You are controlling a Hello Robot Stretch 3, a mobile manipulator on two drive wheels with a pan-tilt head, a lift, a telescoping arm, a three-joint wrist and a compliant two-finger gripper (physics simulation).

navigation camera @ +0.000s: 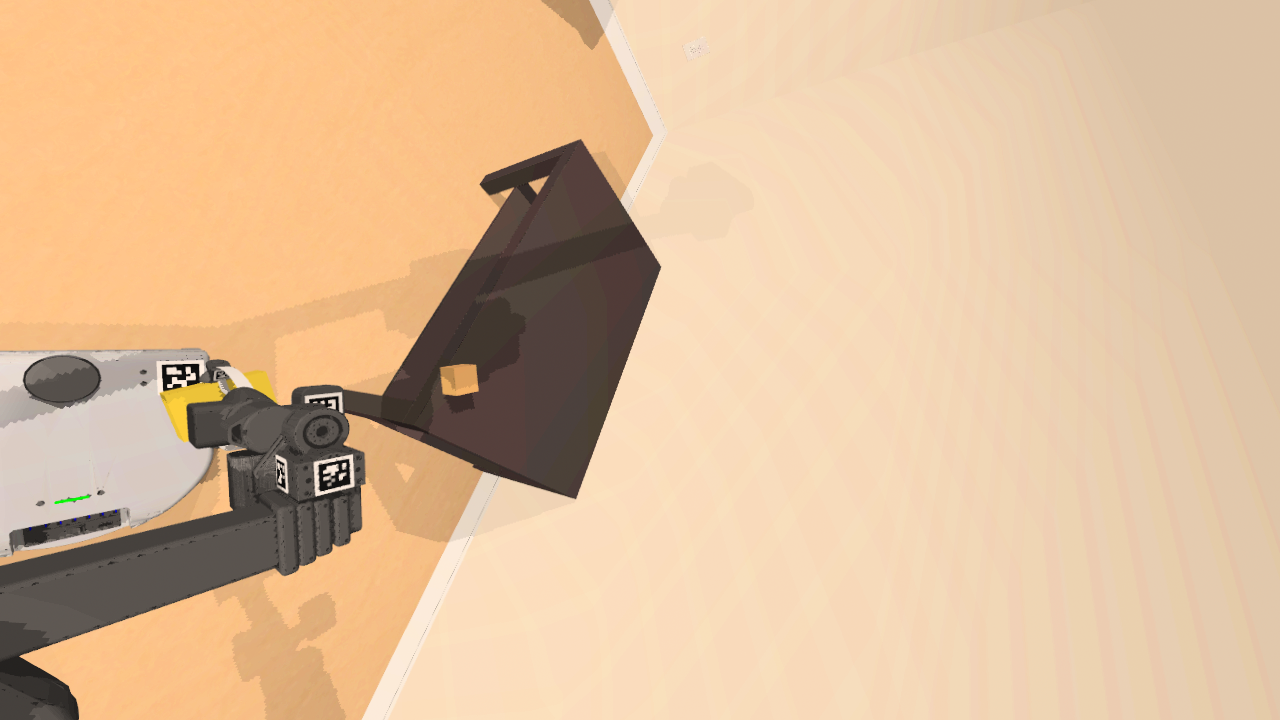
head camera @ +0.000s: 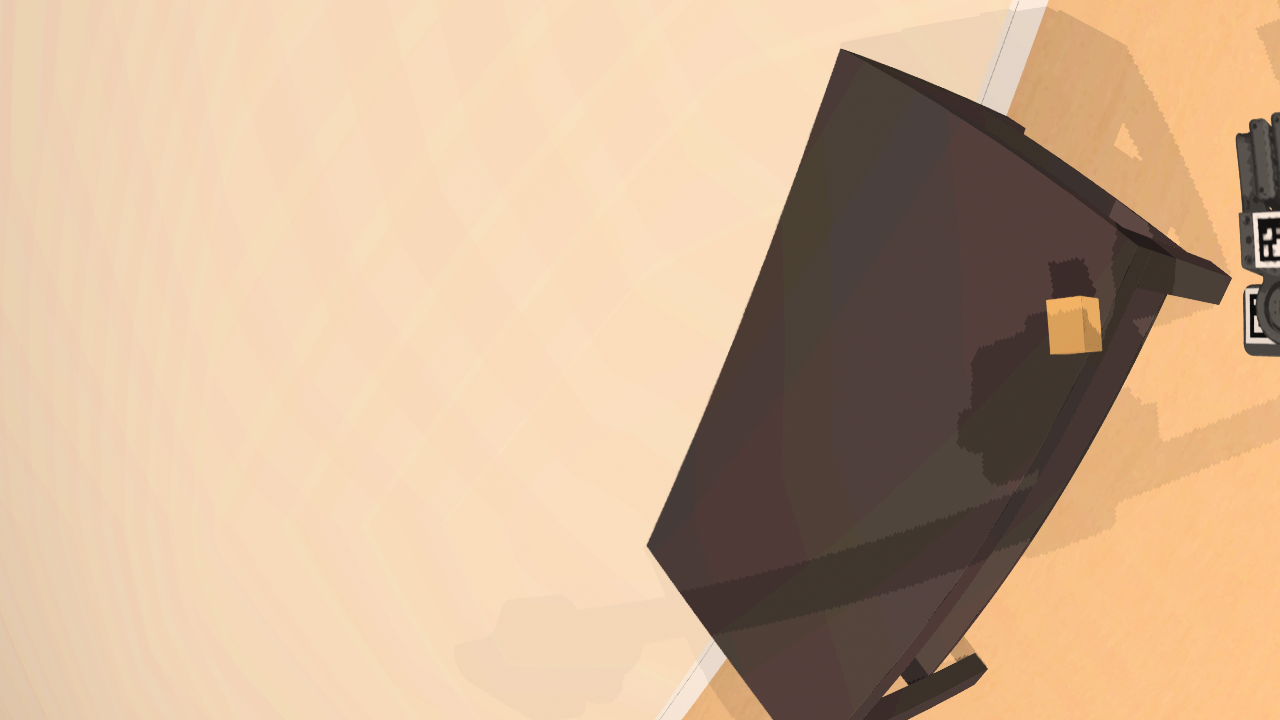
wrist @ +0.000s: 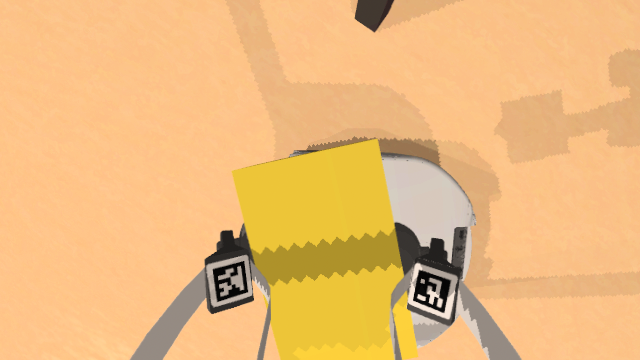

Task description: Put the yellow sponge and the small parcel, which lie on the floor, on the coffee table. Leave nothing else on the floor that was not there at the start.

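Frame: origin at the robot's base, x ahead, y left, z up, level; millimetres.
Seen in the pictures: gripper, fingertip midpoint: (wrist: 330, 241); robot's base at its link origin: (navigation camera: 64, 376).
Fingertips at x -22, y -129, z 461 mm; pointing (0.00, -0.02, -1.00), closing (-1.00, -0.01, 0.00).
Observation:
Pixels of each thing's top centre, then the offset from my fingertips to it. Level surfaces: height alone.
- yellow sponge at its top centre: (wrist: 328, 270) (navigation camera: 227, 404) dz +49, dx +1, dy -3 mm
- small parcel at its top centre: (head camera: 1065, 325) (navigation camera: 466, 379) dz +39, dx +8, dy -361 mm
- dark coffee table at its surface level: dz -11 mm
The yellow sponge (navigation camera: 181, 413) (wrist: 320, 200) is held between the fingers of my gripper (wrist: 330, 241), above the floor and over my base. In the navigation camera the wrist hides part of the sponge and most of the fingers. The small parcel (head camera: 1066, 327) (navigation camera: 458, 379), a light orange-brown box, rests on the dark coffee table (head camera: 877, 313) (navigation camera: 572, 349), near the edge and corner closest to my wrist. In the wrist view a dark end of the coffee table (wrist: 373, 15) shows at the top. The fingers are outside the head view.
The coffee table stands by the wall (head camera: 358, 313) (navigation camera: 895, 402), with a white skirting board (navigation camera: 420, 617) at its foot. My pale base (navigation camera: 98, 447) (wrist: 425, 190) is below the sponge. My dark arm (navigation camera: 161, 568) reaches in from the left. Shadows fall across the floor, table and wall.

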